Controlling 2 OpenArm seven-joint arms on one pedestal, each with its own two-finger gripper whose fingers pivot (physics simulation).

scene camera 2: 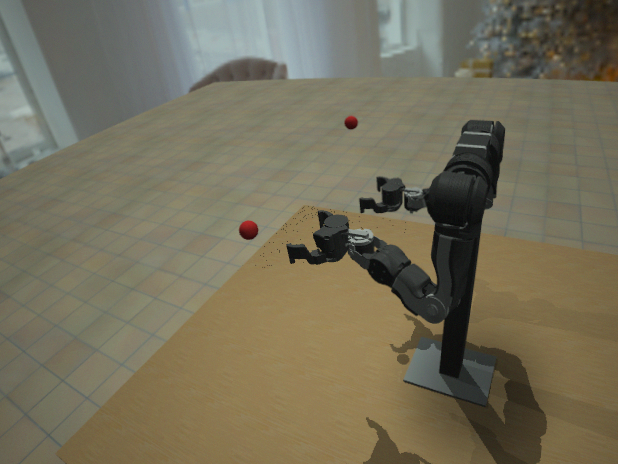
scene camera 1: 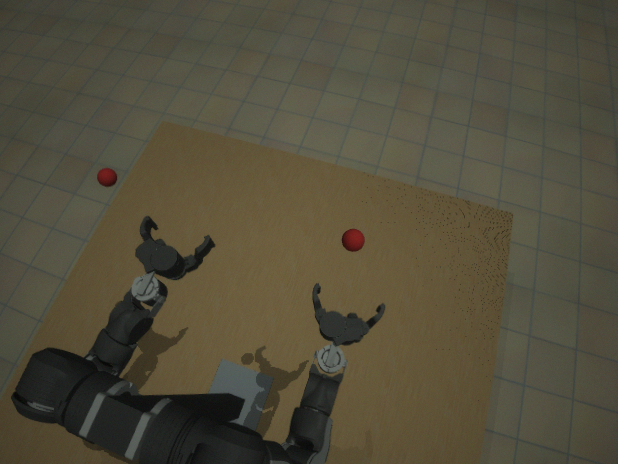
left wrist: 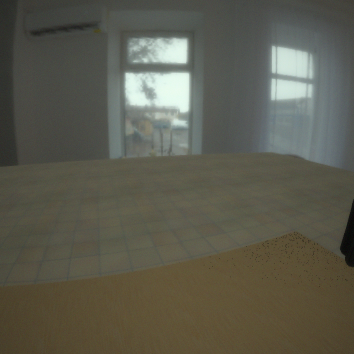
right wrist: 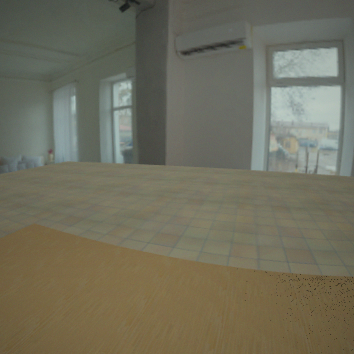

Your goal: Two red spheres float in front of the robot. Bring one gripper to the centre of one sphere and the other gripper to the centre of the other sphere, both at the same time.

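One red sphere floats at the left in scene camera 1 and lower left in scene camera 2. The other red sphere floats right of centre in scene camera 1 and higher up in scene camera 2. My left gripper is open and empty, apart from the first sphere, which lies up and to the left of it in scene camera 1. My right gripper is open and empty, below the second sphere in scene camera 1 and apart from it. Neither sphere shows in the wrist views.
A wooden board lies under the arms on a tiled floor. The pedestal's grey base plate sits on it. A dark part shows at the right edge of the left wrist view.
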